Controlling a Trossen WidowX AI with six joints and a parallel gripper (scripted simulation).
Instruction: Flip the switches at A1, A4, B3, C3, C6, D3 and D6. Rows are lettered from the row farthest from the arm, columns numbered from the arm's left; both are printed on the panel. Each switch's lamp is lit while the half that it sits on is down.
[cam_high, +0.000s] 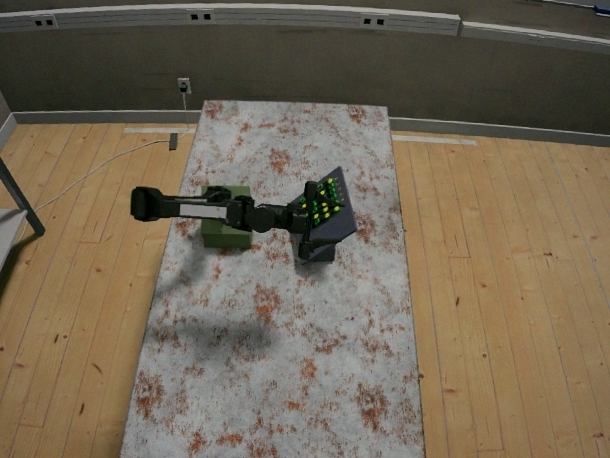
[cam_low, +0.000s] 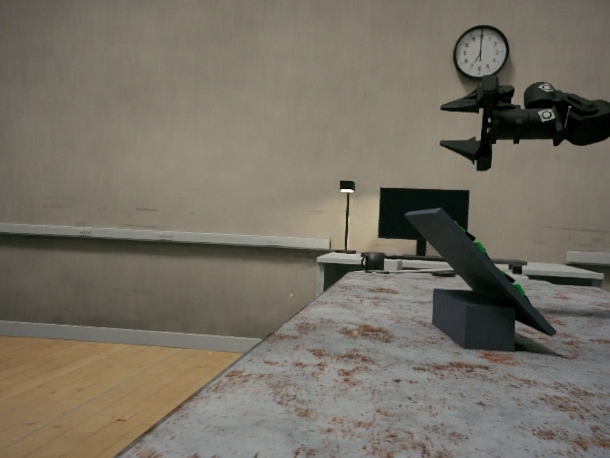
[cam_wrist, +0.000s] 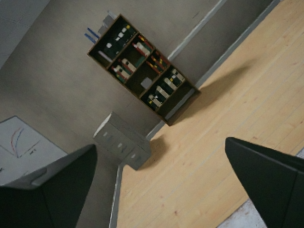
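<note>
Right now my hand is 3 cm past the rocker switch B1, 32 cm to the right of it and 23 cm above it.
</note>
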